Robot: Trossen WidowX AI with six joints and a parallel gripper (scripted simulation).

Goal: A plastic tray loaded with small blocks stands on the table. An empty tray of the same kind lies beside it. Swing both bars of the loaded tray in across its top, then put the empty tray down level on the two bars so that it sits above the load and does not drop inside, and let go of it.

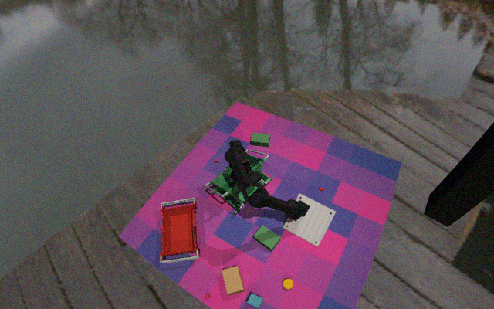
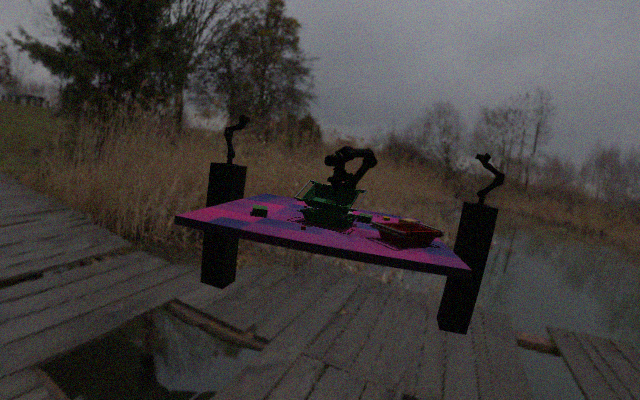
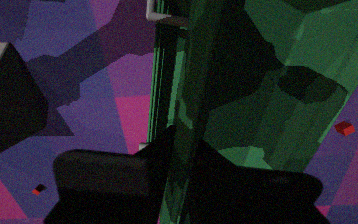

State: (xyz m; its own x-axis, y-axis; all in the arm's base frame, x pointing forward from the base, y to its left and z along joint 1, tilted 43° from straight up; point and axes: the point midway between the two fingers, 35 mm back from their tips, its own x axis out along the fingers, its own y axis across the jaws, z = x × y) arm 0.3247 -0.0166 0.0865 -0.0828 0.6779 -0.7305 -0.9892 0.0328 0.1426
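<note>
Now: the green tray 80 mm ahead of my gripper tip, 10 mm to the right of it and 10 mm below it. Round my gripper tip: yellow disc (470 mm behind, 300 mm to the left, 150 mm below); tan block (250 mm behind, 450 mm to the left, 130 mm below); teal block (390 mm behind, 460 mm to the left, 140 mm below).
</note>
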